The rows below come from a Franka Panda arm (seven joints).
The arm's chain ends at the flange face. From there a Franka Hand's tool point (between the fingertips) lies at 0.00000 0.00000 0.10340 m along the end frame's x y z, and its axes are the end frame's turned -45 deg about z.
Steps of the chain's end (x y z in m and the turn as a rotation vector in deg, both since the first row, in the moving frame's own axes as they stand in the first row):
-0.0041 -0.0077 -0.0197 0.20 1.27 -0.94
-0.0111 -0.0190 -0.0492 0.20 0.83 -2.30
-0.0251 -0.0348 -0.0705 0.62 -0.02 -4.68
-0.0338 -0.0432 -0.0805 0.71 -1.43 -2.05
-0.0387 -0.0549 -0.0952 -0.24 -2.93 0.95
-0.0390 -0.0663 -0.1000 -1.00 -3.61 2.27
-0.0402 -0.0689 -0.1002 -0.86 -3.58 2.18
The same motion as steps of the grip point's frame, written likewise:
0.0044 -0.0070 -0.0197 -0.76 1.04 -0.94
0.0069 -0.0205 -0.0492 -0.45 0.73 -2.30
0.0076 -0.0432 -0.0705 0.45 0.42 -4.68
0.0057 -0.0572 -0.0805 1.51 -0.51 -2.05
0.0074 -0.0696 -0.0953 1.90 -2.24 0.95
0.0135 -0.0779 -0.1002 1.85 -3.26 2.27
0.0147 -0.0807 -0.1004 1.92 -3.14 2.18

